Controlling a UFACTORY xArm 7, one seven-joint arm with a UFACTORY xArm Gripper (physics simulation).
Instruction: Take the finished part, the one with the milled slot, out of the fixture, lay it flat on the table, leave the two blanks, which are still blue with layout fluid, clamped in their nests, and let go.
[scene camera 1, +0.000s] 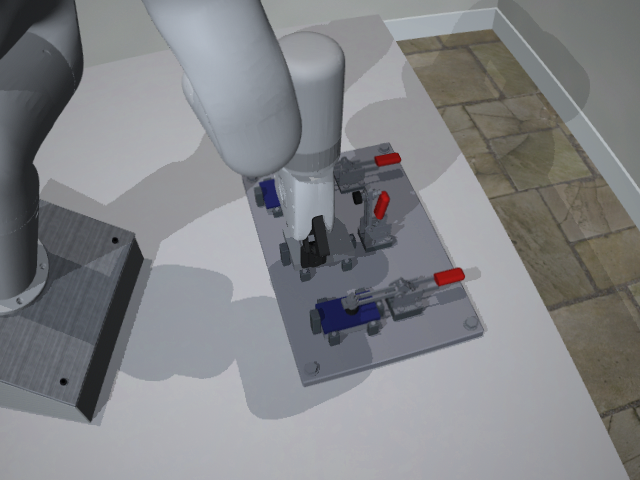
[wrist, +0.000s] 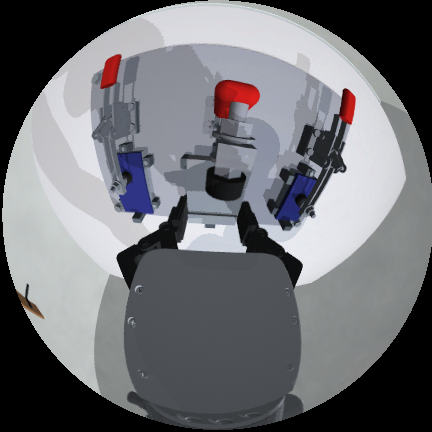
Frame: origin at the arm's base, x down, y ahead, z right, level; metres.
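Seen in the pictures: gripper, fingertip midpoint: (scene camera 1: 305, 243) (wrist: 213, 208).
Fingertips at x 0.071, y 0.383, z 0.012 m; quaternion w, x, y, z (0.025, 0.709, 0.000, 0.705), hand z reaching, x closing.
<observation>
Offsets run from my fingertips to a thing's middle. "spot": to the spot under its first point. Level surfaces: height alone.
The grey finished part @(dy +0.017, dx +0.004, dz -0.001 m) (scene camera 1: 338, 250) (wrist: 199, 197) is at the middle nest, between the fingers; its slot cannot be made out, nor whether it is raised. My gripper (scene camera 1: 314, 253) (wrist: 213, 208) points down, shut on this part at its near end. One blue blank (scene camera 1: 334, 321) (wrist: 295, 199) sits in the near nest under its clamp. The other blue blank @(dy +0.010, dx +0.020, dz -0.112 m) (scene camera 1: 269, 194) (wrist: 139, 185) sits in the far nest, partly hidden by the gripper in the scene view, with its clamp pad on it in the wrist view.
The middle clamp's red handle @(dy +0.105, dx -0.019, dz -0.004 m) (scene camera 1: 381, 205) (wrist: 230, 92) stands beside the gripper, its arm raised; its black pad (scene camera 1: 357, 197) (wrist: 225, 184) overhangs the part in the wrist view. Outer red handles @(dy +0.154, dx -0.010, dz +0.105 m) (scene camera 1: 449, 276) @(spot: dy +0.149, dx -0.006, dz -0.110 m) (scene camera 1: 387, 159) extend rightward. The base plate @(spot: dy +0.094, dx +0.031, dz +0.157 m) (scene camera 1: 413, 341) lies on the pale table @(dx +0.046 m) (scene camera 1: 439, 413).
</observation>
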